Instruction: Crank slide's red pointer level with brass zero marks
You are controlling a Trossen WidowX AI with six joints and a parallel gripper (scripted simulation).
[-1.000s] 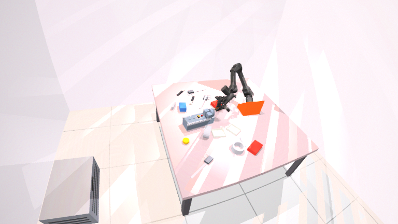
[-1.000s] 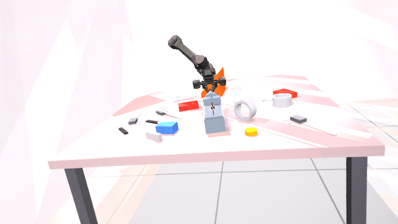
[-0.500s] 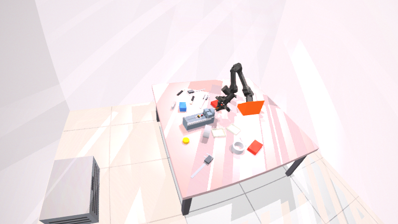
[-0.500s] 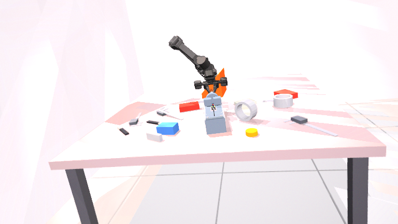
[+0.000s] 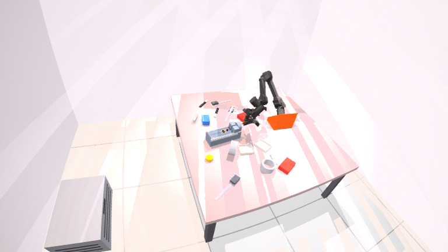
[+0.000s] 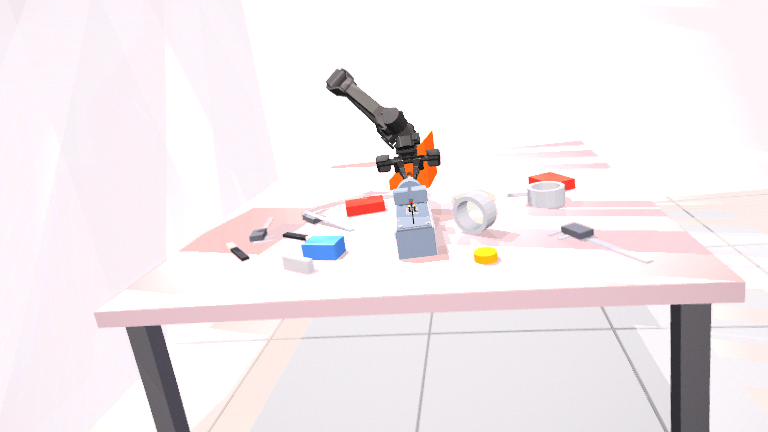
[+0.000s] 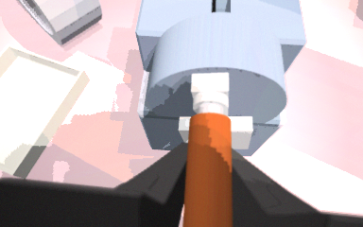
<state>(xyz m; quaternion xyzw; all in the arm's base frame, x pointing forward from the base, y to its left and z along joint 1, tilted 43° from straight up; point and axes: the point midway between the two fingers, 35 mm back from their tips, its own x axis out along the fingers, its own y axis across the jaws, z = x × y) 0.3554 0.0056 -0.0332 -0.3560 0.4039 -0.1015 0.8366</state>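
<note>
The red pointer lies 13 cm ahead of my gripper tip, 1 cm to the left of it and 1 cm below it. From my gripper tip the other things lie so: orange handle (2 cm behind, 2 cm above); then yellow disc (32 cm ahead, 19 cm to the left, 9 cm below); then blue block (24 cm ahead, 21 cm to the right, 8 cm below).
</note>
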